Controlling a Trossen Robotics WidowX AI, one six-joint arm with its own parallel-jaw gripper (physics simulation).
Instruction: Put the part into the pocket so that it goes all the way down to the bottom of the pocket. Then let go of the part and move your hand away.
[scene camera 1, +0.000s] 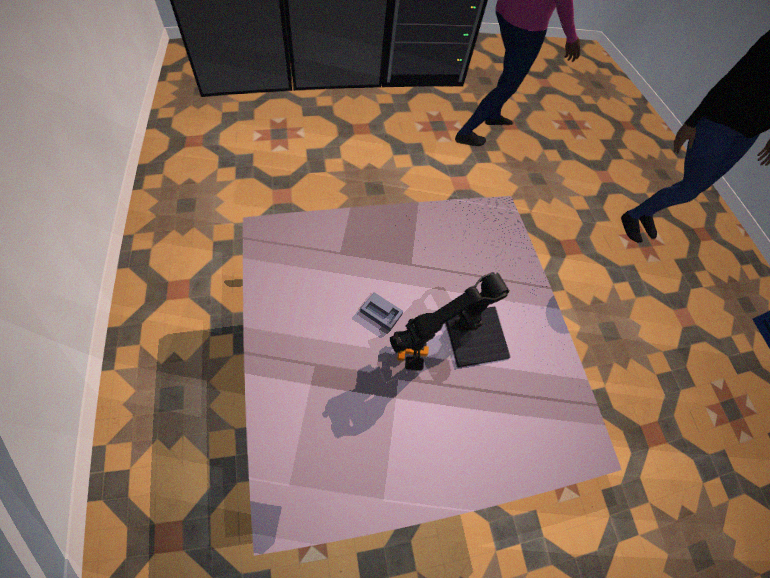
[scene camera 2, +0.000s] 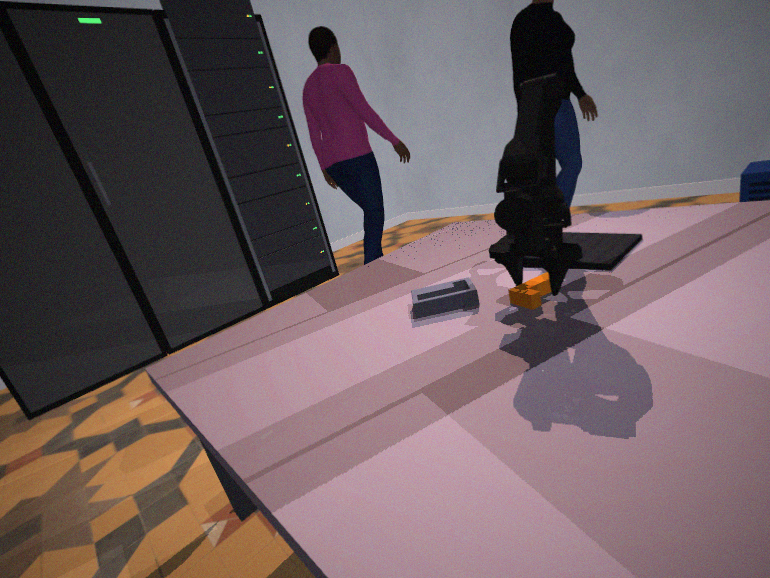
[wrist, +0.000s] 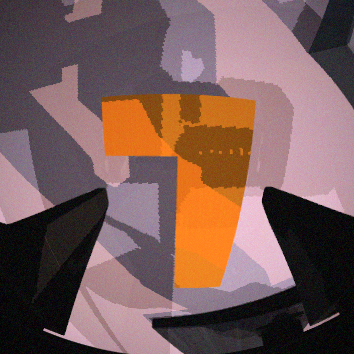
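Seen in the pictures: gripper, between the fingertips: (scene camera 1: 411, 351) (scene camera 2: 536, 291) (wrist: 186, 195); arm's base, origin of its link: (scene camera 1: 465, 324) (wrist: 280, 326).
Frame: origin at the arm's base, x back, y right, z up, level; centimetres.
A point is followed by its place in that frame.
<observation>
The orange L-shaped part (scene camera 1: 404, 355) {x -27.9, y -4.0, z 0.6 cm} (scene camera 2: 524, 298) {x -29.6, y -2.5, z -0.3 cm} (wrist: 212, 215) {x -23.6, y -2.2, z 0.6 cm} lies flat on the table. The grey block with the pocket (scene camera 1: 376, 319) {x -32.6, y 12.9, z 0.6 cm} (scene camera 2: 444, 304) {x -33.1, y 13.6, z -0.5 cm} stands a short way from it; a dark corner of the block (wrist: 339, 30) {x -29.6, y 8.7, z 0.3 cm} shows at the top right of the wrist view. The pocket's opening faces up, and the part is outside it. My gripper (scene camera 2: 537, 288) {x -24.3, y -3.2, z -1.1 cm} (wrist: 186, 195) {x -24.3, y -3.2, z -1.1 cm} is open and empty, pointing down low over the part. In the wrist view the part's long leg lies between the two fingertips, with a gap on each side. The arm partly hides the part in scene camera 1.
The arm's black base plate (scene camera 1: 482, 342) {x 3.4, y -9.1, z -0.6 cm} (scene camera 2: 600, 250) {x -0.9, y -11.2, z -0.7 cm} (wrist: 220, 332) {x -4.8, y -7.3, z -0.5 cm} lies on the pink table (scene camera 1: 466, 447) {x -19.3, y -41.8, z -2.3 cm} (scene camera 2: 373, 497) {x -78.2, y -0.7, z -2.4 cm}. Dark cabinets (scene camera 1: 335, 43) (scene camera 2: 111, 186) and two people (scene camera 1: 522, 49) (scene camera 2: 338, 118) stand beyond the table. The arm casts a large shadow across the tabletop.
</observation>
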